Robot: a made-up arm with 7 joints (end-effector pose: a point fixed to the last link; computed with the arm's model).
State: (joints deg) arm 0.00 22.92 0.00 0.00 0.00 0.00 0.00
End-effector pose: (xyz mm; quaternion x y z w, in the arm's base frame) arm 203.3 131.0 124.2 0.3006 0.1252 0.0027 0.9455
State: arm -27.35 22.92 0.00 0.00 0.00 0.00 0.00
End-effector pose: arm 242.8 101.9 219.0 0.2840 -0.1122 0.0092 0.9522
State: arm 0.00 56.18 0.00 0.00 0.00 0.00 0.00
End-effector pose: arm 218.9 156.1 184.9 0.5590 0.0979 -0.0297 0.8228
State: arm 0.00 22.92 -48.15 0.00 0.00 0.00 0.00
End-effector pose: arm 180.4 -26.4 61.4 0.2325 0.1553 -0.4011 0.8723
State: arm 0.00 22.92 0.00 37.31 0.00 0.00 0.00
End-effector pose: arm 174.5 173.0 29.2 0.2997 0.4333 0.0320 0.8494
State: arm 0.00 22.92 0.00 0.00 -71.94 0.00 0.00
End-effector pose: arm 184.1 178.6 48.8 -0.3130 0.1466 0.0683 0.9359
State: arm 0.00 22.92 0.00 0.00 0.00 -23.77 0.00
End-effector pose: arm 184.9 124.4 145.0 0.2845 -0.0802 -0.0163 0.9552
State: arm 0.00 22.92 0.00 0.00 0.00 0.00 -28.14
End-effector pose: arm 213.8 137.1 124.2 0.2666 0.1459 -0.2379 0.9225
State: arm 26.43 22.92 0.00 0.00 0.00 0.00 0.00
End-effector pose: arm 126.1 154.4 60.0 0.3003 0.3479 -0.0037 0.8881
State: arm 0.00 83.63 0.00 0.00 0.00 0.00 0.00
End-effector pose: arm 232.5 147.8 238.6 0.7380 0.0690 -0.0546 0.6691
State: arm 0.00 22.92 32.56 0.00 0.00 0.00 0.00
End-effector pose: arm 142.0 216.2 177.1 0.3173 0.0919 0.2799 0.9014
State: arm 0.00 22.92 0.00 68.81 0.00 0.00 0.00
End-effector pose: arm 104.8 201.5 -22.7 0.2743 0.6593 0.0542 0.6980
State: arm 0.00 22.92 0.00 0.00 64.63 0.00 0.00
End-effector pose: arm 199.9 49.2 110.7 0.7603 0.0645 -0.0579 0.6438
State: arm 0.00 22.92 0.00 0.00 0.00 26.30 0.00
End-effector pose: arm 211.7 141.8 95.8 0.3033 0.3457 0.0236 0.8877
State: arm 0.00 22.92 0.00 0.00 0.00 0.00 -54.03
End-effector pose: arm 224.7 138.2 121.9 0.2211 0.1572 -0.4470 0.8524
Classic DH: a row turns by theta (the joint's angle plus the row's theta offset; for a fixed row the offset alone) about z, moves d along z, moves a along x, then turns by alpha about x. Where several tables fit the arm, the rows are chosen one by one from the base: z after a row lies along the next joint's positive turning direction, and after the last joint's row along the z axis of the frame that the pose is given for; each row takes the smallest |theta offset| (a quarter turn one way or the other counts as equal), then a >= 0, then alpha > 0; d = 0 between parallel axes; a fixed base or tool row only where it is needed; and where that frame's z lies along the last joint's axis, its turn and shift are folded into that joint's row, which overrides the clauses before.
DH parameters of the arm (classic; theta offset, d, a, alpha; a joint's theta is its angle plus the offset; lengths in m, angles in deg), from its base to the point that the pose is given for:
base (fixed): -4.07 0.2234 0.0122 -74.51
joint 1: -75.12 0.0448 0.0127 -90
joint 2: 74 0.0152 0.0215 90
joint 3: 90 -0.1509 0.0328 -90
joint 4: 90 0.0226 0.007 90
joint 5: 0 0.11 -0.0082 -90
joint 6: -90 0.0384 0.07 90
joint 7: 10.08 0.141 -0.015 11.87
tool (fixed): -5.68 -0.0969 0 0

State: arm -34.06 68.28 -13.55 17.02 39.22 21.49 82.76
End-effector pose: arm 276.7 137.7 212.8 0.6824 -0.4009 0.5610 0.2427
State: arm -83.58 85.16 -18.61 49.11 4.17 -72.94 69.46
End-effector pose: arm 142.3 147.9 391.1 0.2438 -0.7763 0.3978 0.4238
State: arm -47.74 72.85 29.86 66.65 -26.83 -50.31 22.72
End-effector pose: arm 91.9 280.9 323.2 0.1914 -0.4005 0.6329 0.6343
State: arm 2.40 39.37 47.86 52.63 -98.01 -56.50 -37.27
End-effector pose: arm -70.3 274.8 89.9 0.0434 -0.3515 0.6064 0.7119
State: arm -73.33 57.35 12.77 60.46 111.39 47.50 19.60
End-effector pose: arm 277.5 205.3 324.0 0.7629 0.2464 0.5973 0.0230
